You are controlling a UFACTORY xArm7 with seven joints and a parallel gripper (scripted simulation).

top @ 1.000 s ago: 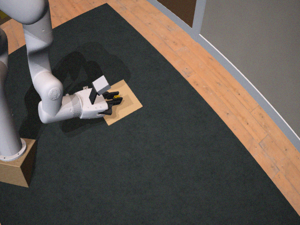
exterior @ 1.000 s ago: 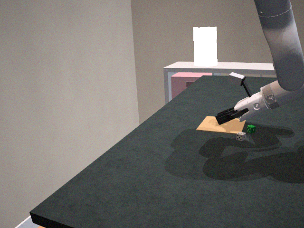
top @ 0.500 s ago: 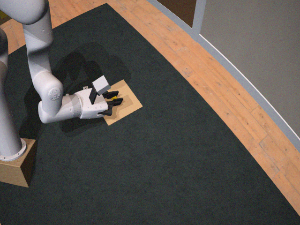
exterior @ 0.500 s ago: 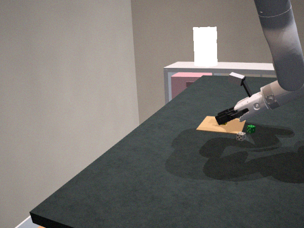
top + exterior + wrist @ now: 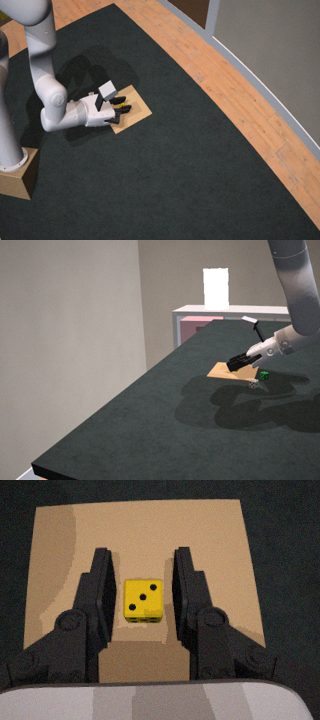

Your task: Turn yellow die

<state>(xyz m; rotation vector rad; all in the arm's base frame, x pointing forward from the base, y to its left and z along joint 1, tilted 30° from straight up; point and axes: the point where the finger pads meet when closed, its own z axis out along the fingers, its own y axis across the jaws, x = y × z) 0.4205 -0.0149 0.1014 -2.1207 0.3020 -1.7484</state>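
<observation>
Now: hand 10 mm above the yellow die. From my hand the other things lie so: white die: 80 mm behind, 100 mm to the left, 20 mm below; green die: 100 mm behind, 30 mm to the left, 20 mm below; tan mat: 30 mm below.
</observation>
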